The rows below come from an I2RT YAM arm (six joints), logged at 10 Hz.
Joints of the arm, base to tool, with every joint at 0 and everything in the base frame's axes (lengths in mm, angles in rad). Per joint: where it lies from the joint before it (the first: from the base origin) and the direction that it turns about. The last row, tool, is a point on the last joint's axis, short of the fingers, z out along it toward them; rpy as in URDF.
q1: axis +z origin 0 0 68
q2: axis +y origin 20 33.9 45.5
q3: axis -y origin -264 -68.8 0
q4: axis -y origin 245 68.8 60
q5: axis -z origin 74 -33.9 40.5
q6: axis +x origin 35.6 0 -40.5
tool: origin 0 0 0 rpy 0 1.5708 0
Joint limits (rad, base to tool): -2.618..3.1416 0..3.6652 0..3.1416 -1.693..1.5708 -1.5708..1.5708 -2.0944..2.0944
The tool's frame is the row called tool.
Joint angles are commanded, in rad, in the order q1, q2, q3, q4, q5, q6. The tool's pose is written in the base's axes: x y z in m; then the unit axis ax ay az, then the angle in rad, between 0 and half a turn. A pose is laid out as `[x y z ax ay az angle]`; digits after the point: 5 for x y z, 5 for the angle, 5 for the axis.
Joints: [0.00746 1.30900 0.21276 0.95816 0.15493 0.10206]
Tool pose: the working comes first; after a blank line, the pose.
Where each joint sits with the arm in this pose, in the base's axes (m; each line is computed from the numbers above, not from the rounded line before):
q1: 0.0000 0.0000 0.0680
q2: 0.0197 0.0340 0.1135
q3: -0.0481 -0.0353 0.3685
q4: 0.1167 0.0348 0.1780
q5: 0.1959 0.0015 0.2079
q6: 0.2252 -0.0038 0.1630
the tool: 0.2252 -0.0038 0.1630

[0.22516 -0.00381 0.16297 0.11447 0.99298 -0.02977 1.70823]
